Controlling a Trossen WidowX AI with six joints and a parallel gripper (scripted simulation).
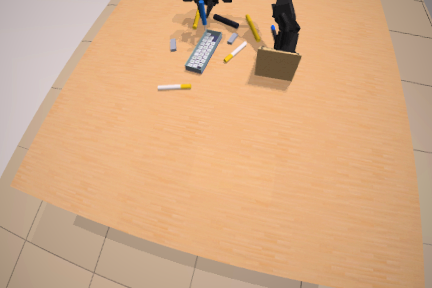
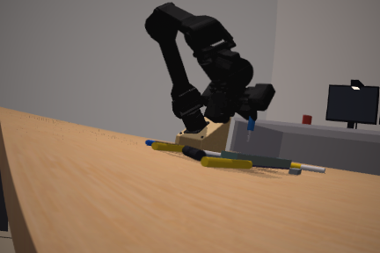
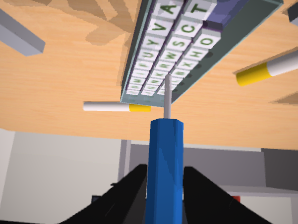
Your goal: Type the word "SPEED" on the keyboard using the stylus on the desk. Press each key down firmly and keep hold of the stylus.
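My gripper tip is now 10 cm past the grey block, 2 cm to the left of it and 11 cm above it. The rest, counted from my gripper tip: stylus (1 cm below); then dark cylinder (6 cm behind, 11 cm to the right, 10 cm below).
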